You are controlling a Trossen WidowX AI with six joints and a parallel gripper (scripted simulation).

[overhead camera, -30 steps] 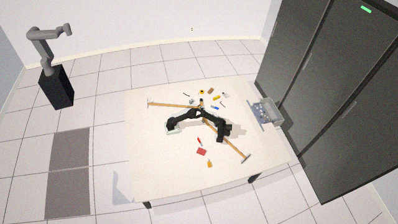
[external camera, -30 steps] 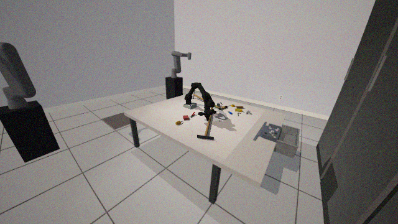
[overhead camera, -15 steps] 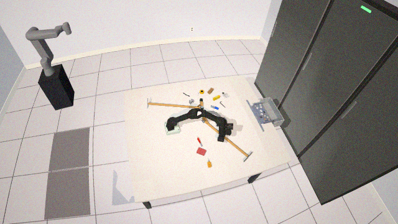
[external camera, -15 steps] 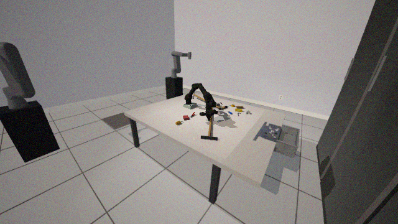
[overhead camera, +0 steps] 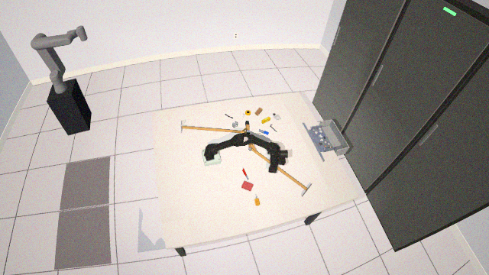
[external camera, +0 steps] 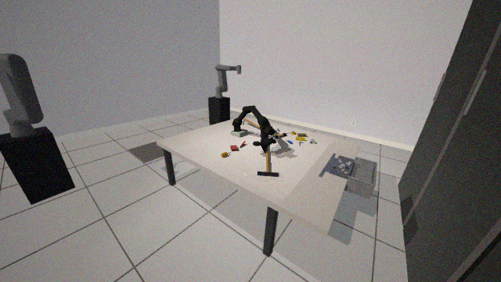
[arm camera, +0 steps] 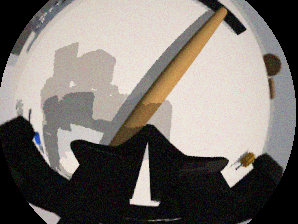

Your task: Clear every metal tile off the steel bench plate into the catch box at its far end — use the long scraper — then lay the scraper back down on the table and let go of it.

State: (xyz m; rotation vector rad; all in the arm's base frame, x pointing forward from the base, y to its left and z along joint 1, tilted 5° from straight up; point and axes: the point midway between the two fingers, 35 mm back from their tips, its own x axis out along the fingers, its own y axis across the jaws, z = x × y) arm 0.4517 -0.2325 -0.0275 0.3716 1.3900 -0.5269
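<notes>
My gripper tip is now 20 mm short of the long scraper, 10 mm to the left of it and 50 mm below it. Round my gripper tip: red block: 260 mm behind, 80 mm to the right; orange item: 240 mm behind, 220 mm to the right; red tool: 240 mm behind, 10 mm to the left.
</notes>
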